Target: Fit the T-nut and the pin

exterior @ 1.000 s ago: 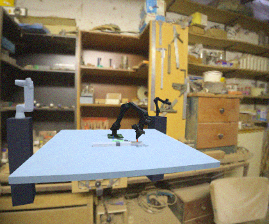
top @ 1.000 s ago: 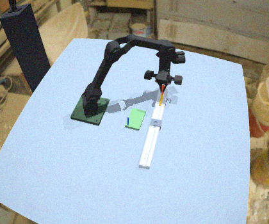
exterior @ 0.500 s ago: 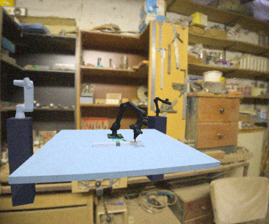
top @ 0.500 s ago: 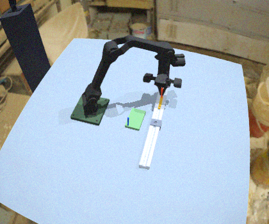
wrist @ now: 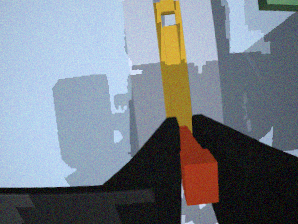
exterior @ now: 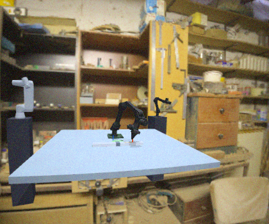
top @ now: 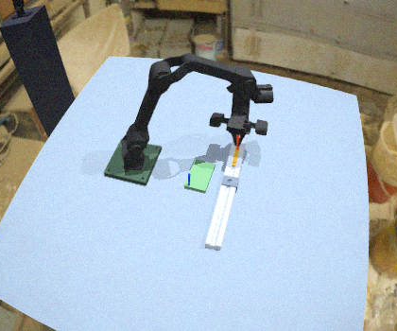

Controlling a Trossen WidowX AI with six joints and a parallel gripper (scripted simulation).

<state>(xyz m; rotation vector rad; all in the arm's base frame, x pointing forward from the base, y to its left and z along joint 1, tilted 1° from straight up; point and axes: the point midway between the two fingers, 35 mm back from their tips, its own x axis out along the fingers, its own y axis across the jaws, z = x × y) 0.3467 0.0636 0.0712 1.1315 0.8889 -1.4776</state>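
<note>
Now: gripper tip 150 mm past the blue pin, 130 mm to the left of it and 30 mm above it. Round my gripper tip: aluminum rail 20 mm behind, 130 mm to the right, 30 mm below; then green tray 140 mm behind, 110 mm to the right, 50 mm below.
</note>
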